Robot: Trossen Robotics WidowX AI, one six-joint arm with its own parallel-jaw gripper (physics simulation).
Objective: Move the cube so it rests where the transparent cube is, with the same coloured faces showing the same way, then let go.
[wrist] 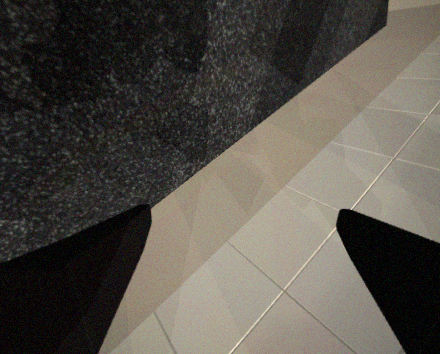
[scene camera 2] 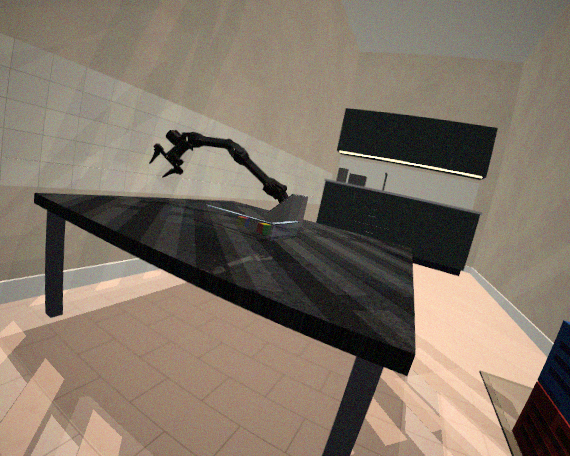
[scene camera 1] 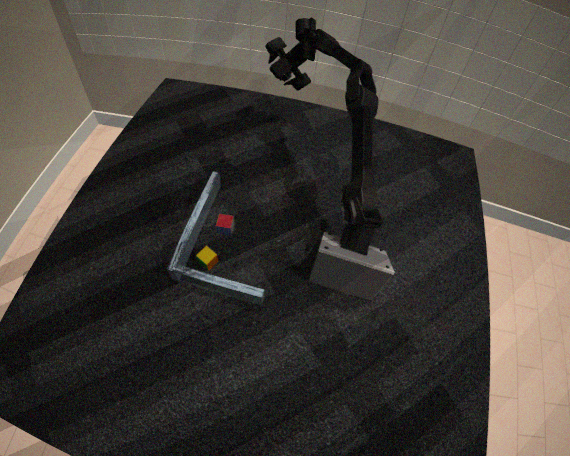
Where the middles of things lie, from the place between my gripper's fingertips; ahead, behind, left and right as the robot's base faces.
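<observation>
Picture the L-shaped rail [scene camera 1: 176, 268]: my hand is 11 cm past it, 12 cm above it and 57 cm to the right of it.
</observation>
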